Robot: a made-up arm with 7 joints.
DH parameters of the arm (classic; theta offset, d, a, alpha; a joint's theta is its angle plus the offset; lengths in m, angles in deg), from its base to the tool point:
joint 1: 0 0.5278 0 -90
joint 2: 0 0 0 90
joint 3: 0 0.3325 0.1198 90
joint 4: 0 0 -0.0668 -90
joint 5: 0 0.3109 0 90
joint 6: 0 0 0.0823 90
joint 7: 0 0 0 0
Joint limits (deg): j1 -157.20..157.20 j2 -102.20..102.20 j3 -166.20..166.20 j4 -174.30..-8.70 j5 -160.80..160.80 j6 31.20..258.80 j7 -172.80..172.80
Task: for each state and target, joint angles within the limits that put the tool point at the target. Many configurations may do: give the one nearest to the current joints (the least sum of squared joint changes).
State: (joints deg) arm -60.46 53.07 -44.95 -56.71 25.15 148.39 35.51
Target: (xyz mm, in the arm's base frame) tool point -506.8 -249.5 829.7
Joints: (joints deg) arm -97.05 32.61 -73.37 -96.15 34.26 152.17 35.51
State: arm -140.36 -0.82 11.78 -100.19 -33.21 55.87 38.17
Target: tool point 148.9 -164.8 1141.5
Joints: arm -125.41 -41.15 28.92 -79.90 -33.10 59.28 38.17
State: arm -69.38 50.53 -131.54 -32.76 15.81 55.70 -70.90
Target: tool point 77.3 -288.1 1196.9
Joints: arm -49.06 39.61 -151.57 -24.13 12.33 55.27 -70.90
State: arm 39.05 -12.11 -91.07 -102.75 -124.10 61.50 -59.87
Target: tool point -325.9 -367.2 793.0
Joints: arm 2.29 2.79 -129.93 -116.19 -119.42 52.72 -59.87
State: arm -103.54 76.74 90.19 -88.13 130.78 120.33 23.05
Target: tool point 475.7 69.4 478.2
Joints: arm -62.30 84.24 85.88 -123.32 133.41 123.07 23.05
